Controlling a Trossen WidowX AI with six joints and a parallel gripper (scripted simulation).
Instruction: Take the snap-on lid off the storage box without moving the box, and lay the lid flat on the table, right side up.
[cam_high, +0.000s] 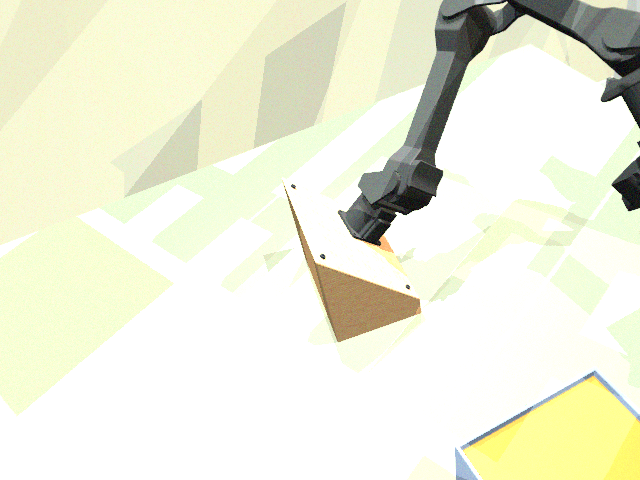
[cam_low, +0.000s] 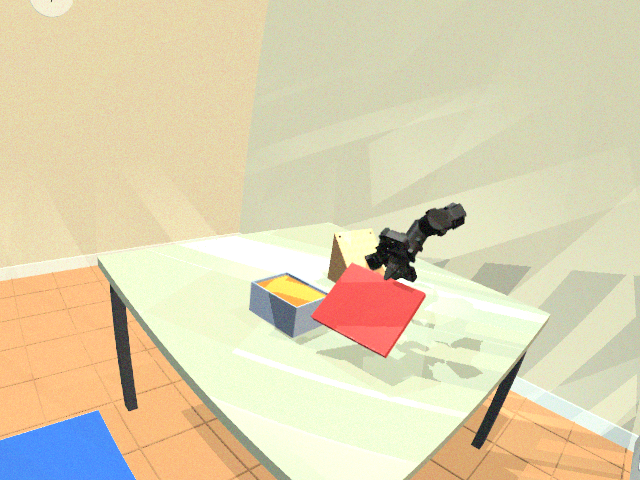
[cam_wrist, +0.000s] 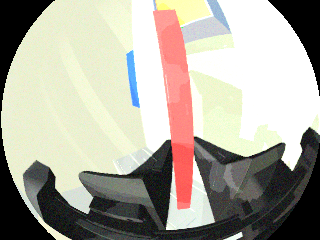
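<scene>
The red lid lies 70 mm ahead of my gripper tip, 50 mm below it and 10 mm to the left of it. Round my gripper tip: storage box: 260 mm to the right, 160 mm below, 90 mm ahead.
</scene>
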